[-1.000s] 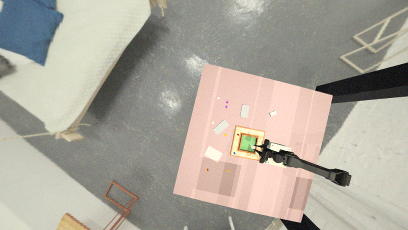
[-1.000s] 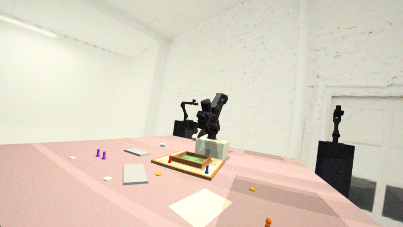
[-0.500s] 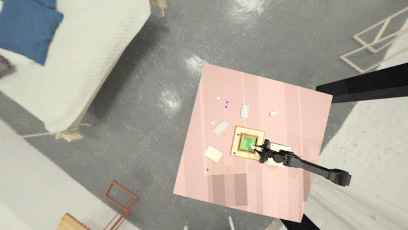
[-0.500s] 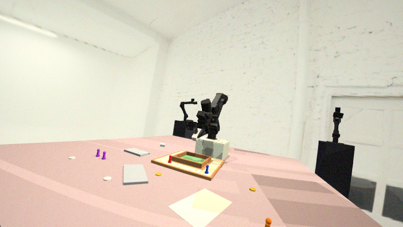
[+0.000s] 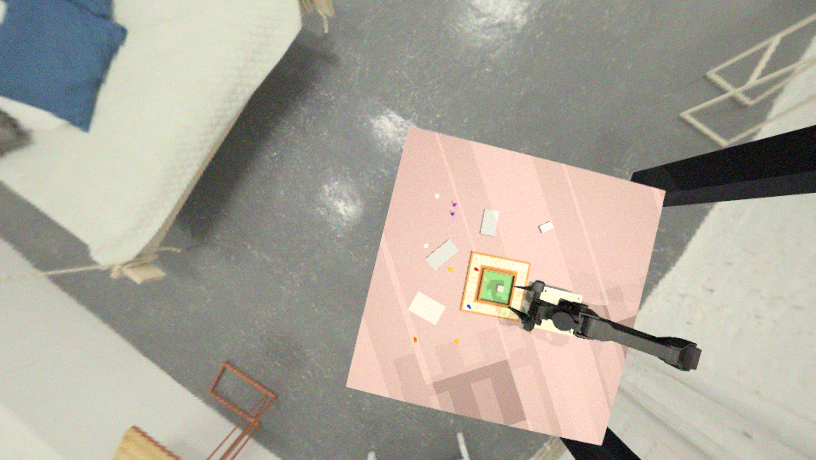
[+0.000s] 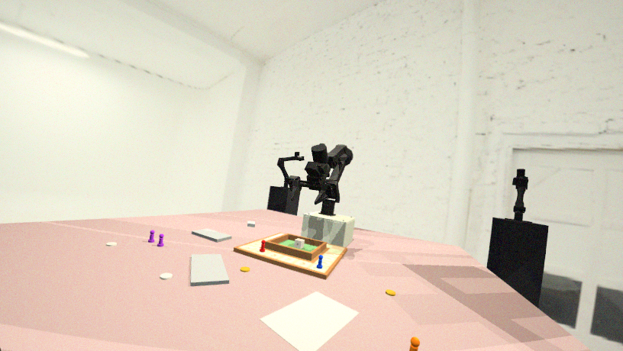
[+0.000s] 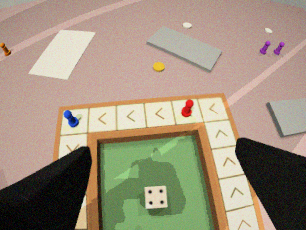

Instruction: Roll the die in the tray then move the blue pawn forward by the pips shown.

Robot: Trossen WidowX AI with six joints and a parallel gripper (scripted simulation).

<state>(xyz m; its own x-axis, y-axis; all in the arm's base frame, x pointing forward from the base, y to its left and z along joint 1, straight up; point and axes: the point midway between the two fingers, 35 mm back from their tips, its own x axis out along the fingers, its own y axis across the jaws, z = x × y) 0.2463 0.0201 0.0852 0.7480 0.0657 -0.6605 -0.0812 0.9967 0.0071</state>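
Right now the blue pawn is 90 mm ahead of my gripper tip, 130 mm to the left of it and 140 mm below it. Round my gripper tip: white die 20 mm behind, 140 mm below; red pawn 110 mm ahead, 50 mm to the right, 140 mm below; cream sheet 270 mm ahead, 210 mm to the left, 170 mm below.
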